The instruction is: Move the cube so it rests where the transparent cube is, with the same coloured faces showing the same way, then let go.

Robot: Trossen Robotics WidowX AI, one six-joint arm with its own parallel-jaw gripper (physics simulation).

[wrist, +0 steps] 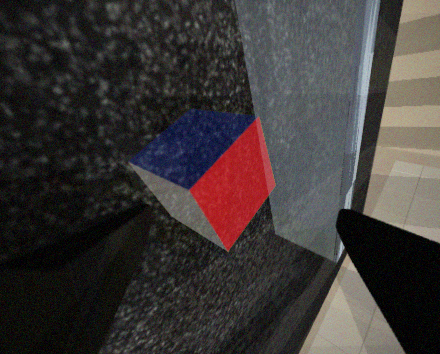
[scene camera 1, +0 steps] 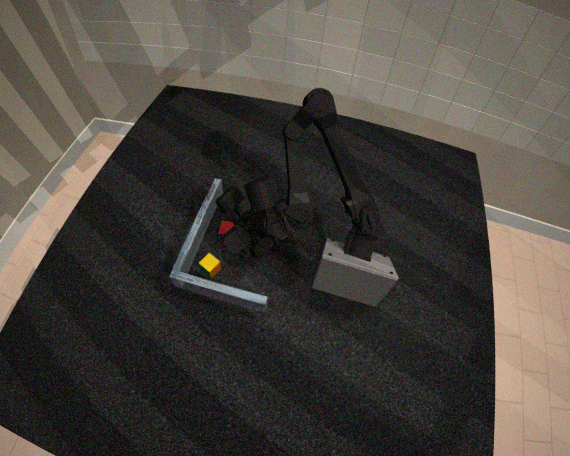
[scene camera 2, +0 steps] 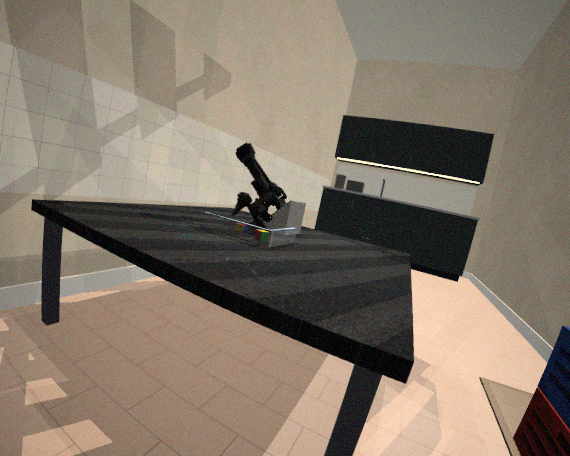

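Seen in the pictures: gripper, fingertip midpoint: (wrist: 244,215) (scene camera 1: 229,222); arm's base, link origin: (scene camera 1: 357,254) (scene camera 2: 284,211).
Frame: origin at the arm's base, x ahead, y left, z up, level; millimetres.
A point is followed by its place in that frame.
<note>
A cube with a yellow top and green and orange sides (scene camera 1: 209,265) (scene camera 2: 262,235) rests near the inner corner of the low wall. A second cube (scene camera 1: 226,227) @[x 338, y 13, z -65 mm] (scene camera 2: 240,228) (wrist: 232,185) @[x 330, y 17, z -66 mm] lies farther along that wall; the wrist view shows its blue, red and white faces. Table speckle and the wall's base line seem to show through it, so it looks like the transparent cube. My gripper (scene camera 1: 223,222) @[x 339, y -8, z -71 mm] (scene camera 2: 247,220) @[x 339, y -8, z -71 mm] (wrist: 244,215) @[x 339, y -8, z -71 mm] is open and empty, its fingers wide apart on either side of this second cube in the wrist view. The arm partly hides this cube in scene camera 1.
A low, pale L-shaped wall (scene camera 1: 220,287) @[x 274, y 179, z -46 mm] (scene camera 2: 285,239) @[x 266, y 189, z -86 mm] (wrist: 310,125) @[x 401, y 11, z -67 mm] encloses two sides of the cubes' area. A grey block (scene camera 1: 352,280) @[x -6, y 70, z 0 mm] (scene camera 2: 296,217) @[x -12, y 70, z -17 mm] stands at the arm's base on the dark table (scene camera 1: 300,375) @[x 30, y 293, z -105 mm] (scene camera 2: 210,265) @[x 742, y 271, z -105 mm].
</note>
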